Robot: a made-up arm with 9 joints. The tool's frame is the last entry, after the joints. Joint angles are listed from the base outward. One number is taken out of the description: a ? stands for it. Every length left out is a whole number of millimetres.
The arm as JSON. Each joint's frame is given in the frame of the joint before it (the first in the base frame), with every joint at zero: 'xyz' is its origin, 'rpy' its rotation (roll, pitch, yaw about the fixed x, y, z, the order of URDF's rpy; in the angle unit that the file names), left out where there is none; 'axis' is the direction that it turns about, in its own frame. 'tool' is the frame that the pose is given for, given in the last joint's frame.
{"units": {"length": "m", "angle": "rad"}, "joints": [
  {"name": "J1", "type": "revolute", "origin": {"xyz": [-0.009, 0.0, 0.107], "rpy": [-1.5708, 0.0, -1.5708]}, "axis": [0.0, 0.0, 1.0]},
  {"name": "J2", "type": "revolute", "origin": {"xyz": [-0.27, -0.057, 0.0], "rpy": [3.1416, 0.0, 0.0]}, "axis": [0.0, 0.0, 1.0]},
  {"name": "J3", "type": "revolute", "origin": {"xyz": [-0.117, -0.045, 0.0], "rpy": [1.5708, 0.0, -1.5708]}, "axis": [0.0, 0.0, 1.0]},
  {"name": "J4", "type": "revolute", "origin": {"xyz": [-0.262, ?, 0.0], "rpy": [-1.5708, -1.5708, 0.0]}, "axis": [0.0, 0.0, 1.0]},
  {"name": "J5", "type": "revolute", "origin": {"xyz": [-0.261, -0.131, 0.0], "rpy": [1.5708, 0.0, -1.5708]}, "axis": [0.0, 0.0, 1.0]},
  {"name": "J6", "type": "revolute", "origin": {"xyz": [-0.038, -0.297, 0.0], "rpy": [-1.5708, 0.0, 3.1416]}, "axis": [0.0, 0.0, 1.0]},
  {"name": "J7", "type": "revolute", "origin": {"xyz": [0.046, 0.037, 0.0], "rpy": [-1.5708, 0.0, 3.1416]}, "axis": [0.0, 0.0, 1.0]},
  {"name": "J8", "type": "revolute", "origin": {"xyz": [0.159, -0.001, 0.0], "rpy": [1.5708, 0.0, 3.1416]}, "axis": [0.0, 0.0, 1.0]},
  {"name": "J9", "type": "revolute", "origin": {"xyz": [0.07, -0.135, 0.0], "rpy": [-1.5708, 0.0, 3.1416]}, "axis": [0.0, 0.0, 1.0]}
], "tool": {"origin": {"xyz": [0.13, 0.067, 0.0], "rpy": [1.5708, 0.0, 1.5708]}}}
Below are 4 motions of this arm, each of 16 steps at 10 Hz.
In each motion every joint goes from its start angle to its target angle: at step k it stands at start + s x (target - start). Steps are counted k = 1, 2, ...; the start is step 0. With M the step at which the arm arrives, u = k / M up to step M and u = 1 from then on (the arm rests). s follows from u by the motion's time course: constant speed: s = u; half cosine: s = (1 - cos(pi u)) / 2; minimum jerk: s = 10 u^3 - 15 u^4 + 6 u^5.
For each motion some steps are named. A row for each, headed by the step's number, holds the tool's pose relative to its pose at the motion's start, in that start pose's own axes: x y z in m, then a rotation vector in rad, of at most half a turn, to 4 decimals.
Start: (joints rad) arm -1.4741 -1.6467 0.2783 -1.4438 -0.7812 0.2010 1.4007 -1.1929 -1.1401
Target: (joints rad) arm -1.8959 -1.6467 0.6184 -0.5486 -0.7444 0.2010 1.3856 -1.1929 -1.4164
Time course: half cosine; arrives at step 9
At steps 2, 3, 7, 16:
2: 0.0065 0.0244 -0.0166 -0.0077 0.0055 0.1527
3: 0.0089 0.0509 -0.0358 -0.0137 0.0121 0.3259
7: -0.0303 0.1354 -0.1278 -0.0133 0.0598 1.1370
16: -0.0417 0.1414 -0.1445 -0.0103 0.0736 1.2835

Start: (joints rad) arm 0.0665 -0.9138 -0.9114 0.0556 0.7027 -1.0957 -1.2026 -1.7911 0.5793
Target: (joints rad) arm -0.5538 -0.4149 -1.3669 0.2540 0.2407 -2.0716 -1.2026 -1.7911 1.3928
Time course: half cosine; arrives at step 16
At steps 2, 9, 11, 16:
2: -0.0203 0.0119 -0.0294 -0.0543 0.0089 0.0219
9: -0.3766 -0.0051 -0.3998 -0.7971 0.0482 0.3420
11: -0.4967 -0.0729 -0.4744 -1.0025 0.0220 0.4474
16: -0.6355 -0.1821 -0.5272 -1.2226 -0.0342 0.5817

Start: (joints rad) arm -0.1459 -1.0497 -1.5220 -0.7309 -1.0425 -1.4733 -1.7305 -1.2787 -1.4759
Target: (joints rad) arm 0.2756 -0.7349 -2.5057 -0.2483 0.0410 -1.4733 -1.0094 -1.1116 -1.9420
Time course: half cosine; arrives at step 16
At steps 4, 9, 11, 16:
4: 0.1135 -0.0836 0.0758 0.1072 -0.1765 -0.2588
9: 0.1930 -0.4836 0.2987 0.2609 -0.8743 -1.0813
11: 0.1044 -0.6317 0.3555 0.2139 -1.1966 -1.4143
16: -0.0664 -0.7535 0.3868 0.0343 -1.6036 -1.8174

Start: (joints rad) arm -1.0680 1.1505 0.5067 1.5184 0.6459 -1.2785 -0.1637 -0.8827 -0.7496
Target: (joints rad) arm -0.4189 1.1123 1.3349 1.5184 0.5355 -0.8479 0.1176 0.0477 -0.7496
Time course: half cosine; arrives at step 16
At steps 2, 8, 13, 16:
2: -0.0093 0.0045 -0.0020 0.0283 -0.0118 0.0036
8: -0.0940 0.0616 0.0066 0.3087 -0.2928 0.0133
13: -0.1317 0.1017 0.0536 0.4184 -0.6939 -0.0695
16: -0.1359 0.1073 0.0670 0.4221 -0.7830 -0.0995

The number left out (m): -0.131
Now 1 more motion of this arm.
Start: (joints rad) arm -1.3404 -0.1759 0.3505 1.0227 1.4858 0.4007 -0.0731 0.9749 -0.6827
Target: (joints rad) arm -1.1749 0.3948 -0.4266 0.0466 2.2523 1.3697 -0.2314 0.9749 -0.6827
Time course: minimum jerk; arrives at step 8
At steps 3, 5, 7, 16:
3: 0.0367 -0.1724 0.1568 -0.0936 -0.2074 -0.2318
5: -0.0173 -0.2949 0.5121 -0.1617 -0.8179 -0.4156
7: -0.1300 -0.2765 0.6833 -0.1589 -1.2503 -0.3828
16: -0.1386 -0.2738 0.6917 -0.1583 -1.2777 -0.3774

